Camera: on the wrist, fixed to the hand. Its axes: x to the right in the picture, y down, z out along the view.
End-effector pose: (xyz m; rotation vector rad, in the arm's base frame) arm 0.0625 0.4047 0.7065 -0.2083 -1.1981 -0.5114
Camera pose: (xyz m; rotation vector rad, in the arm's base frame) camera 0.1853 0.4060 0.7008 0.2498 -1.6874 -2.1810
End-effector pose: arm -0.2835 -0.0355 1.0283 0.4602 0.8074 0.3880
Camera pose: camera -0.3545 0.0531 0.9810 -0.5085 0.2629 -0.9529
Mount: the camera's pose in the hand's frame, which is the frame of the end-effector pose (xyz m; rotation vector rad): 0.0273 0.0598 -0.1039 -0.4547 -0.6216 -1.5303
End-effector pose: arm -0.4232 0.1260 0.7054 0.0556 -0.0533 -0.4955
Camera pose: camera -0.3642 0.1697 0.6068 -0.5537 -0.5278 -2.0296
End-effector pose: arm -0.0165 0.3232 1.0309 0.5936 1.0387 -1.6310
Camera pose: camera 0.0186 0.3951 0.9375 -1.2888 1.3492 -2.3879
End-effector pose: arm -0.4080 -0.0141 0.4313 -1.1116 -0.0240 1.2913
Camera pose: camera -0.3831 -0.0672 0.3232 -0.6426 -1.4024 0.1365
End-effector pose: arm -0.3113 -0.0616 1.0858 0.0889 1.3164 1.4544
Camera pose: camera -0.4292 -0.0945 1.0747 -0.6003 0.2342 0.2652
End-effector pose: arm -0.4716 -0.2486 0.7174 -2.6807 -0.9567 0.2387
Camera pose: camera -0.3895 -0.2971 0.7950 1.1359 2.6169 -0.4259
